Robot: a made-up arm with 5 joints. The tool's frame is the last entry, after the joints. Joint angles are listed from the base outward. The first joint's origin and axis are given. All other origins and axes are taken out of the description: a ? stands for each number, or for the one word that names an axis. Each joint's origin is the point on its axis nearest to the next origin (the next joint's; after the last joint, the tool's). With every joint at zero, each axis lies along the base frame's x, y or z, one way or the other. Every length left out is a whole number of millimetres.
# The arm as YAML. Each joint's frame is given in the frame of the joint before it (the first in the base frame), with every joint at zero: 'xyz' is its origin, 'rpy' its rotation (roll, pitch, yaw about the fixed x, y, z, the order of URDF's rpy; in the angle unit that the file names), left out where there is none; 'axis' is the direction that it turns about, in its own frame. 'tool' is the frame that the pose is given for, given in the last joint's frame.
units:
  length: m
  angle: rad
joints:
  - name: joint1
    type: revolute
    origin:
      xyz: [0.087, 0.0, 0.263]
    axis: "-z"
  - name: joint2
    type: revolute
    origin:
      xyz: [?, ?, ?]
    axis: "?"
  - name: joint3
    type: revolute
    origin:
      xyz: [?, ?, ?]
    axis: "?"
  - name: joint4
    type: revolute
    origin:
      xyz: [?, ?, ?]
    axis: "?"
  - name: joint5
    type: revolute
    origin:
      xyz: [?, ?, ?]
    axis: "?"
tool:
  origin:
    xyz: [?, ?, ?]
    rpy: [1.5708, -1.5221, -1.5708]
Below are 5 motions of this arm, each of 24 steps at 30 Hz.
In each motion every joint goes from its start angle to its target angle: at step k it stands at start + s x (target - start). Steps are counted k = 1, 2, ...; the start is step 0. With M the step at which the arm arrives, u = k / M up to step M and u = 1 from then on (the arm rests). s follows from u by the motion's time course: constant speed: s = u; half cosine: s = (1 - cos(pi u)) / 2; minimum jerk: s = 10 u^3 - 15 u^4 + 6 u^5.
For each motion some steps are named. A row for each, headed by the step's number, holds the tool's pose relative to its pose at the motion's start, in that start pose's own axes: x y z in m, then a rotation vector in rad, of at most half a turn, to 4 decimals.
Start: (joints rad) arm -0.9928 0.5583 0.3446 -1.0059 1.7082
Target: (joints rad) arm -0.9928 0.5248 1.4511 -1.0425 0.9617
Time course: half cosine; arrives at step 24
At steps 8, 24:
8: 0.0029 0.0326 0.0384 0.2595 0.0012 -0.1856
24: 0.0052 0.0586 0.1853 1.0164 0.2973 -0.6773

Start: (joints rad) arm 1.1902 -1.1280 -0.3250 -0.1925 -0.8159
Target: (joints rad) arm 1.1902 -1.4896 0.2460 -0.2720 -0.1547
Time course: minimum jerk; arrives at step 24
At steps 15, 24:
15: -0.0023 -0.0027 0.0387 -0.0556 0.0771 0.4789
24: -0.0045 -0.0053 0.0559 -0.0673 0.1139 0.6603

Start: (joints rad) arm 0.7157 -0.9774 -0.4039 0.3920 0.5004
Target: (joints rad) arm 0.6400 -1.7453 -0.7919 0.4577 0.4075
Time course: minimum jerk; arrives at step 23
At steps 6, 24:
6: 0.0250 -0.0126 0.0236 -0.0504 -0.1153 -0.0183
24: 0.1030 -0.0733 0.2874 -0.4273 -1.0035 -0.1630

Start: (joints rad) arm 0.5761 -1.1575 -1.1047 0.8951 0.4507
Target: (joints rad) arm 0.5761 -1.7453 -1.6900 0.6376 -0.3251
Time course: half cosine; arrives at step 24
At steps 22, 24:
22: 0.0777 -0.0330 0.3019 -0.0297 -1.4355 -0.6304
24: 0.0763 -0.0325 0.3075 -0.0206 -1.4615 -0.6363

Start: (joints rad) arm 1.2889 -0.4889 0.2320 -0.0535 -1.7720
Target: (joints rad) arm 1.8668 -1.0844 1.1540 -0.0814 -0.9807
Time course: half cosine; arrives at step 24
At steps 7, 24:
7: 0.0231 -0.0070 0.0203 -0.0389 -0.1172 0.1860
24: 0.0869 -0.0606 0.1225 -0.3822 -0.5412 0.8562

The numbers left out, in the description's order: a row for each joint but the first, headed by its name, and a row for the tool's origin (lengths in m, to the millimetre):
joint2: xyz 0.035 -0.003 0.0, axis +y
joint3: xyz 0.038 0.0 0.153, axis +y
joint4: xyz 0.149 0.0 0.006, axis +y
joint5: xyz 0.061 0.0 0.0, axis -x
tool: xyz 0.0 0.0 0.0

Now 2 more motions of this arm.
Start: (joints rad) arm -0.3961 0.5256 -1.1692 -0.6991 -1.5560
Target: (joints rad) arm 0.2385 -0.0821 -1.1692 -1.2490 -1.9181
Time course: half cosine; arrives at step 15
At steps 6, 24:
6: 0.0408 0.0870 -0.0243 0.3964 0.0321 0.0972
24: 0.0223 0.2438 -0.0140 1.0269 0.4565 0.3071

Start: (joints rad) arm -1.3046 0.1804 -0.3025 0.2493 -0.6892
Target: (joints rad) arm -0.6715 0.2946 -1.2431 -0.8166 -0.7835
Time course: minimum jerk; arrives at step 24
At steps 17, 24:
17: 0.1731 0.0086 0.1415 0.7619 -1.4367 0.3120
24: 0.1759 0.0120 0.1783 0.9276 -1.6355 0.4724

